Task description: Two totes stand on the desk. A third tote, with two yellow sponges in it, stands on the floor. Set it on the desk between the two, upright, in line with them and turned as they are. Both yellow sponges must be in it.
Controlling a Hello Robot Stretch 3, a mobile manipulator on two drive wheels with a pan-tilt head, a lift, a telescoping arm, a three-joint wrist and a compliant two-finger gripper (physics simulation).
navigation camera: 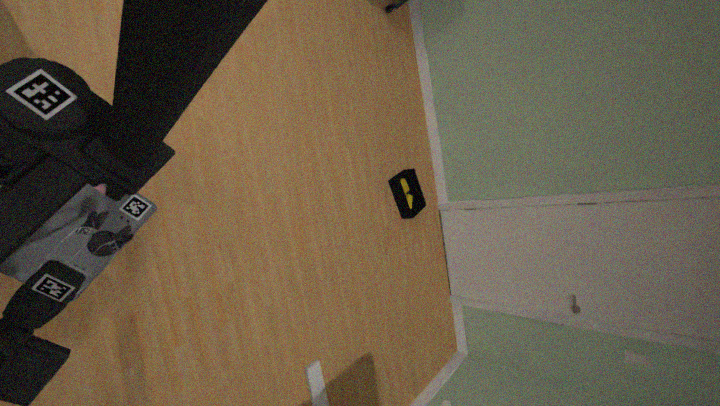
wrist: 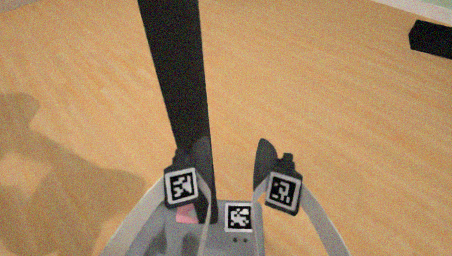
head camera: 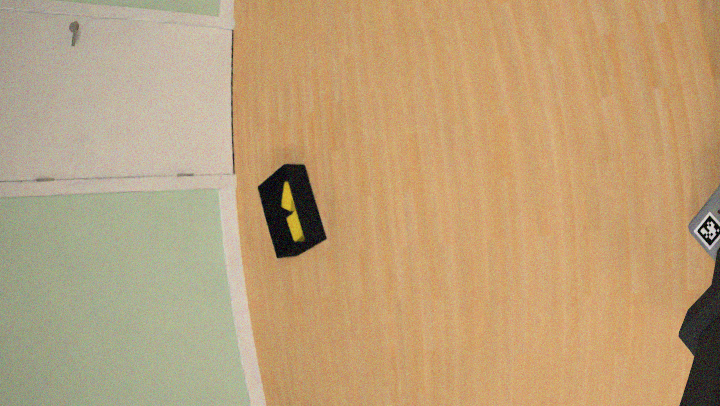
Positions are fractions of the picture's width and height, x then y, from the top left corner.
Scene:
The gripper shows in the navigation camera view (0.16,0.54) and in the wrist view (0.52,0.61); in the head camera view it is out of frame.

